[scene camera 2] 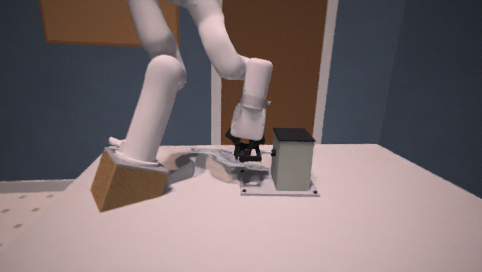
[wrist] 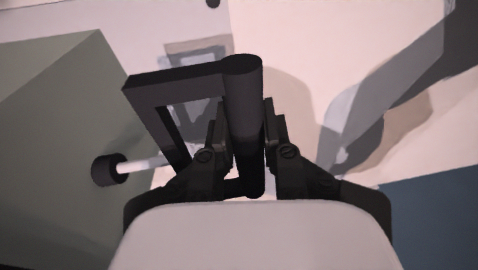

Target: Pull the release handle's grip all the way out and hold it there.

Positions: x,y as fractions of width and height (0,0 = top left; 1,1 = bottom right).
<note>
In view: my gripper (scene camera 2: 0.50,0.59) and a light base plate (wrist: 0.30,0.16).
My gripper is seen too in the wrist view (wrist: 0.52,0.42).
</note>
